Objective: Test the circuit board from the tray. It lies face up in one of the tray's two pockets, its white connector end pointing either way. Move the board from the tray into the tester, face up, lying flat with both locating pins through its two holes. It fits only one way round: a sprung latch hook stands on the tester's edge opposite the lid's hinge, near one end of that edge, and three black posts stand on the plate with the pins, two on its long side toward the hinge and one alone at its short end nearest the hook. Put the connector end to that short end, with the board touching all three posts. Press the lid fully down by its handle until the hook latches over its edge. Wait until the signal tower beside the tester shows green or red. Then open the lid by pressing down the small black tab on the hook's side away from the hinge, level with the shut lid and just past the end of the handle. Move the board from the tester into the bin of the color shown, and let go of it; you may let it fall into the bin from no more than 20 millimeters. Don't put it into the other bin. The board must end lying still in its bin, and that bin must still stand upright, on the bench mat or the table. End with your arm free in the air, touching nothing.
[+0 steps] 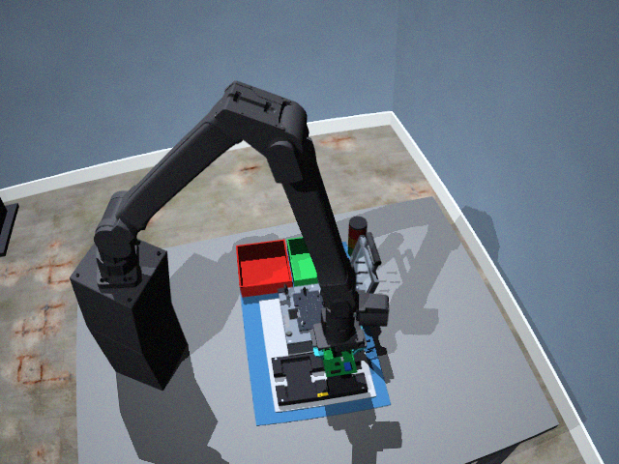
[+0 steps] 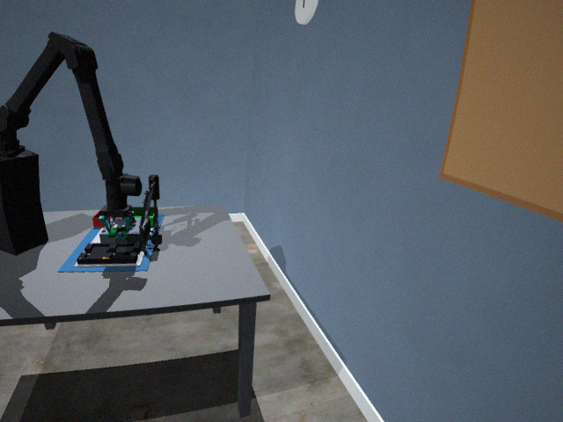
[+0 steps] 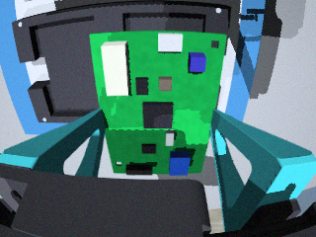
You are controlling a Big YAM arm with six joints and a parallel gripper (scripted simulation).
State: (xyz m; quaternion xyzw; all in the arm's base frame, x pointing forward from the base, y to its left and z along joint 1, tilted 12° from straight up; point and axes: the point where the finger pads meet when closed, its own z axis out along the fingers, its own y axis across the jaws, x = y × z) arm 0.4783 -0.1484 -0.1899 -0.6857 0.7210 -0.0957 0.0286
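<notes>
The black latch hook is 8 cm behind my hand, 23 cm to the left of it and 2 cm below it. Also, from my hand: green circuit board (right at my hand); clear lid (10 cm ahead, 17 cm to the left, 7 cm above); green bin (3 cm ahead, 37 cm to the left, 10 cm below).
</notes>
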